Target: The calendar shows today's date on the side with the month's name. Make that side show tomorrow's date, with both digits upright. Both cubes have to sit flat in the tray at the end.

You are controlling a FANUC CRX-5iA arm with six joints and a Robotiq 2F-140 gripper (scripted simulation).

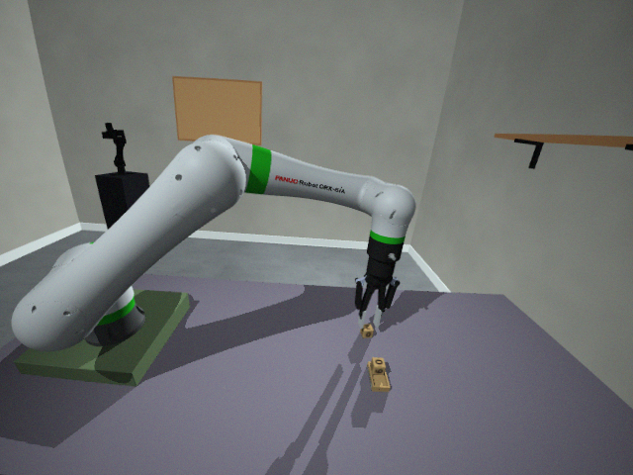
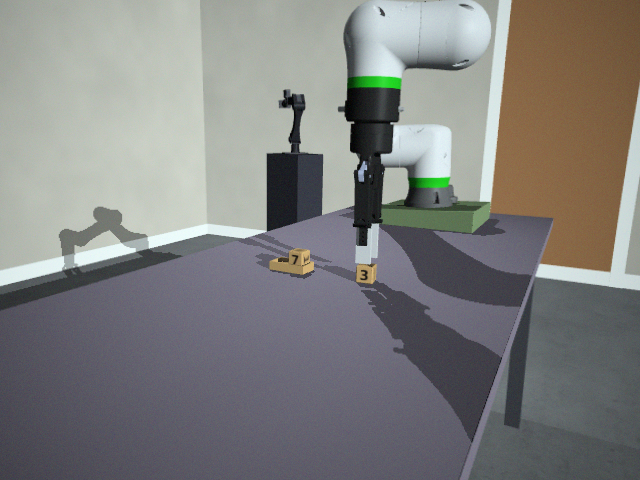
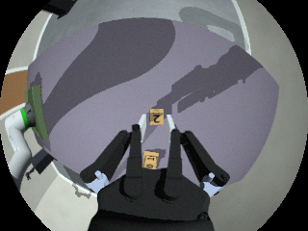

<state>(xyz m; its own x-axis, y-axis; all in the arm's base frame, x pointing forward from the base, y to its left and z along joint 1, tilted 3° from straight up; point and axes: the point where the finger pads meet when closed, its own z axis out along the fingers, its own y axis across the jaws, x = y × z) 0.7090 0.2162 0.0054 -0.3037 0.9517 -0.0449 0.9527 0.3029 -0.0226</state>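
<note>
Now: the wooden calendar tray 30 mm ahead of my hand, 160 mm to the right of it and 60 mm below it.
</note>
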